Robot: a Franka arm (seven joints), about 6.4 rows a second.
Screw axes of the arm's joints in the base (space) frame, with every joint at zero. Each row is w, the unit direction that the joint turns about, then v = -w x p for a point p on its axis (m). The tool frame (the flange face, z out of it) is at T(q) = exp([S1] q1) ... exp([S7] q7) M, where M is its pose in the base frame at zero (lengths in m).
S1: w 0 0 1 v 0 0 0
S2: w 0 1 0 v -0.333 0 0
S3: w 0 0 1 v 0 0 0
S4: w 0 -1 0 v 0.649 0 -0.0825
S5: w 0 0 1 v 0 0 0
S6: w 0 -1 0 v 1.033 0 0
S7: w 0 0 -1 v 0 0.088 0
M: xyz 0.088 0 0.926 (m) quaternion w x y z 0 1 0 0
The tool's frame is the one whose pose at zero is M.
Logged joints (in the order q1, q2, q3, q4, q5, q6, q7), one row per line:
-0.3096 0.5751 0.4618 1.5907 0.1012 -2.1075 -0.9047
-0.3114 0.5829 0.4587 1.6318 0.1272 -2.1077 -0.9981
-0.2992 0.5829 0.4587 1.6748 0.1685 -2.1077 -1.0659
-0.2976 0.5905 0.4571 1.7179 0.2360 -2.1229 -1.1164
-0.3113 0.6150 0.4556 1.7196 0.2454 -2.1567 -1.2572
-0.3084 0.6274 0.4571 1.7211 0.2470 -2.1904 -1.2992
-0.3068 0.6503 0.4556 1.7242 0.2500 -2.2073 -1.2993
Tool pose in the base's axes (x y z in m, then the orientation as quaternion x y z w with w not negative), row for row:
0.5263 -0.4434 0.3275 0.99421 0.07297 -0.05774 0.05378
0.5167 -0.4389 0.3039 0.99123 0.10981 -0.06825 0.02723
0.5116 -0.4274 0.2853 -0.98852 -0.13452 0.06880 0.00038
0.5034 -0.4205 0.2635 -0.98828 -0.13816 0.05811 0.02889
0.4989 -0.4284 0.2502 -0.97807 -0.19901 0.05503 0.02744
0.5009 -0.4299 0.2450 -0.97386 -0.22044 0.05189 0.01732
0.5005 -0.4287 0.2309 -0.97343 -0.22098 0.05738 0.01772
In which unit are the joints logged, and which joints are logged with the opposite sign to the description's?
The joints are logged in radians. Opposite sign: q3, q4, q6.
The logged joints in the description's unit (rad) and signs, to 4 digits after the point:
-0.3096 0.5751 -0.4618 -1.5907 0.1012 2.1075 -0.9047
-0.3114 0.5829 -0.4587 -1.6318 0.1272 2.1077 -0.9981
-0.2992 0.5829 -0.4587 -1.6748 0.1685 2.1077 -1.0659
-0.2976 0.5905 -0.4571 -1.7179 0.2360 2.1229 -1.1164
-0.3113 0.6150 -0.4556 -1.7196 0.2454 2.1567 -1.2572
-0.3084 0.6274 -0.4571 -1.7211 0.2470 2.1904 -1.2992
-0.3068 0.6503 -0.4556 -1.7242 0.2500 2.2073 -1.2993

